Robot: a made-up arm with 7 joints.
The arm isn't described. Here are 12 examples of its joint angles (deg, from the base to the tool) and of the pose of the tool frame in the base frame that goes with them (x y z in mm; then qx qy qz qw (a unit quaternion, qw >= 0)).
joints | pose
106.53 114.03 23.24 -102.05 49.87 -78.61 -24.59 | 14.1 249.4 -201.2 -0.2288 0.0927 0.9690 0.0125
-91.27 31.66 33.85 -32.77 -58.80 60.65 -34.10 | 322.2 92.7 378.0 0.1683 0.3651 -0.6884 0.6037
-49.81 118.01 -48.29 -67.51 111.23 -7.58 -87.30 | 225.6 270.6 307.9 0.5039 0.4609 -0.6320 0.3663
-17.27 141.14 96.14 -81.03 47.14 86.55 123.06 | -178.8 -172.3 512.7 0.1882 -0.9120 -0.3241 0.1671
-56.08 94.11 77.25 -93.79 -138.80 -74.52 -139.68 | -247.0 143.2 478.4 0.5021 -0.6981 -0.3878 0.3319
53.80 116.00 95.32 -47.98 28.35 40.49 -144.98 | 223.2 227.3 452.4 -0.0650 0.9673 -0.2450 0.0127
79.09 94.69 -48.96 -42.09 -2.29 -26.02 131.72 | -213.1 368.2 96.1 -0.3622 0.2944 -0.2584 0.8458
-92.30 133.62 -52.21 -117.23 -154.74 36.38 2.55 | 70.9 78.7 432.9 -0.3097 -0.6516 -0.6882 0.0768
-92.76 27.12 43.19 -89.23 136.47 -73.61 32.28 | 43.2 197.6 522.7 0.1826 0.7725 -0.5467 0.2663
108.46 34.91 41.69 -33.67 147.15 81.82 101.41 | -396.5 292.7 275.0 0.1870 -0.5663 0.7424 0.3054
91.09 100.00 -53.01 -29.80 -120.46 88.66 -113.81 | -194.1 405.5 232.5 -0.3275 0.0661 -0.7277 0.5991
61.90 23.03 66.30 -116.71 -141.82 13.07 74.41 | -36.1 360.7 136.5 0.2856 0.8341 -0.3986 0.2525
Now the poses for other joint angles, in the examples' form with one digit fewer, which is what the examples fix.
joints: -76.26 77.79 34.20 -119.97 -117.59 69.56 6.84
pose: -56 95 505 0.473 0.023 0.528 0.705
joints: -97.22 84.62 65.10 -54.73 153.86 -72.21 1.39
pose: -219 385 420 0.065 0.755 -0.587 0.284
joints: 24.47 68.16 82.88 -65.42 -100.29 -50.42 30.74
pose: -2 451 329 0.242 0.682 -0.645 0.245
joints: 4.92 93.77 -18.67 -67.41 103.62 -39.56 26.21
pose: 297 256 65 0.365 -0.469 -0.596 0.540
